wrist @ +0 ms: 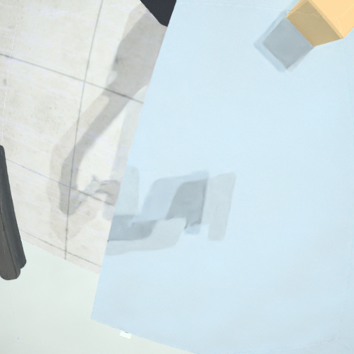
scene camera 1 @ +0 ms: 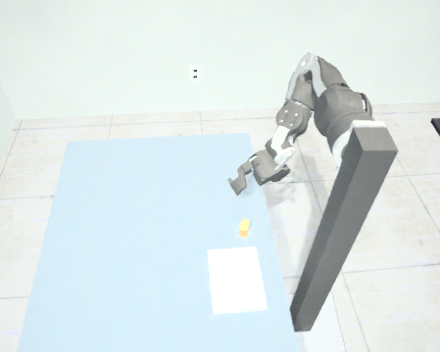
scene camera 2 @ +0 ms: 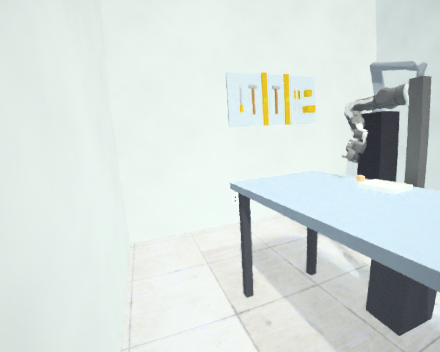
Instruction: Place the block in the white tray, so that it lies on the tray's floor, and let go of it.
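Observation:
The orange block [scene camera 1: 244, 228] [scene camera 2: 360, 178] [wrist: 320, 22] rests on the blue table top, apart from the white tray and just beyond the tray's short edge. In the wrist view it is cut off at the top right corner. The white tray [scene camera 1: 212, 280] [scene camera 2: 386, 188] lies flat on the table near its right edge in scene camera 1; it does not show in the wrist view. My gripper [scene camera 1: 260, 184] [scene camera 2: 350, 158] is open and empty. It hangs above the table's edge, higher than the block and off to one side of it. One dark finger shows at the wrist view's left edge.
The blue table [scene camera 1: 125, 225] [scene camera 2: 320, 200] [wrist: 280, 150] ends close to the block's side, with tiled floor beyond. A thick dark post [scene camera 1: 340, 215] [scene camera 2: 418, 135] stands beside the table near the tray. A tool board [scene camera 2: 233, 115] hangs on the wall.

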